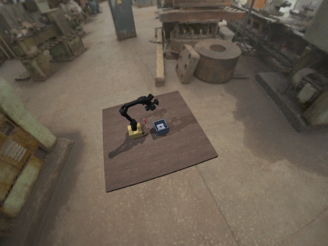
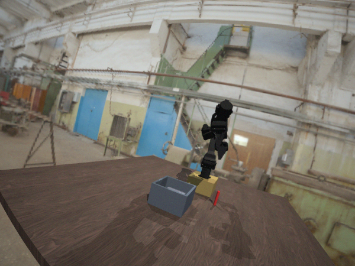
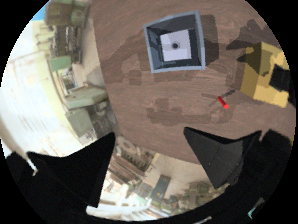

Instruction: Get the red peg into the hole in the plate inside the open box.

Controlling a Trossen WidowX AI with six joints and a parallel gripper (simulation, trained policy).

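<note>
Now: gripper tip 170 mm past the red peg, 10 mm to the right of it and 240 mm above it. The rest, counted from my gripper tip: pale plate (30 mm ahead, 140 mm to the right, 240 mm below); then grey box (30 mm ahead, 140 mm to the right, 260 mm below).
</note>
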